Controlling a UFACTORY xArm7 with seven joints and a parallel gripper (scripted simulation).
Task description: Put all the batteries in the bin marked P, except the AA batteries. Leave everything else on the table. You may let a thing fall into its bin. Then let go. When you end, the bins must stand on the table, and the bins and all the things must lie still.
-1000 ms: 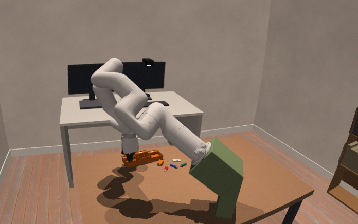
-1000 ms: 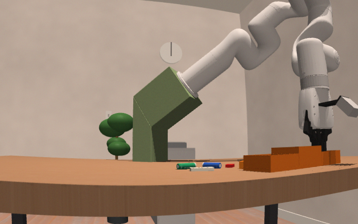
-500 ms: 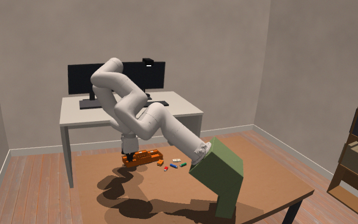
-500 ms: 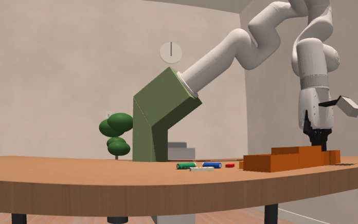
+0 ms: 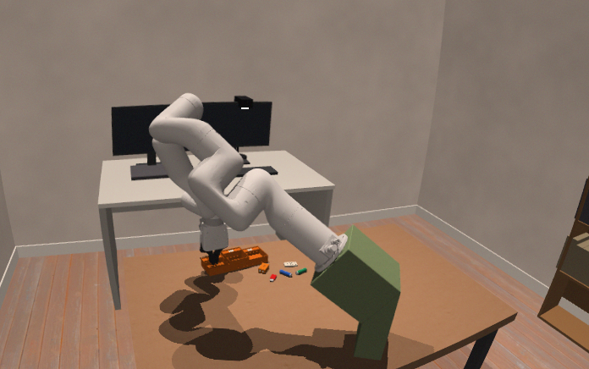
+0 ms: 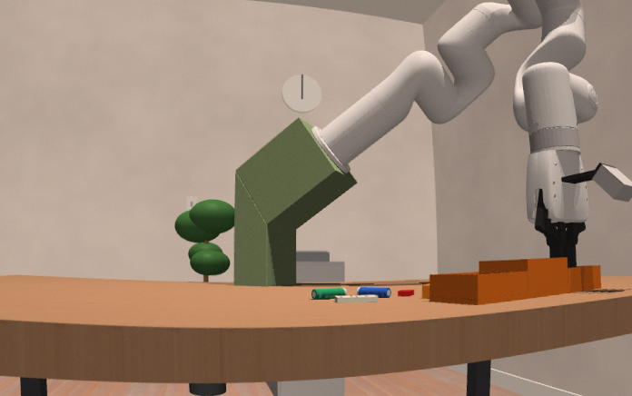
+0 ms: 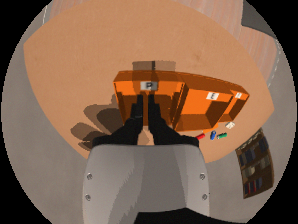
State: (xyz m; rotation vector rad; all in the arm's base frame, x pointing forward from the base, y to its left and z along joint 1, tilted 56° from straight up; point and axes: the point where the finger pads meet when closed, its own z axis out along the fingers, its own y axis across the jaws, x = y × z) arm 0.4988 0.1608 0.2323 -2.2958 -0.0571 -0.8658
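Now: hand 180 mm to the left of the orange block-shaped battery, 40 mm past it and 30 mm above it. Also, from my hand: blue battery: 260 mm to the right, 70 mm behind, 40 mm below; then small red battery: 210 mm to the right, 100 mm behind, 40 mm below; then flat white piece: 300 mm to the right, 40 mm below, 10 mm behind.
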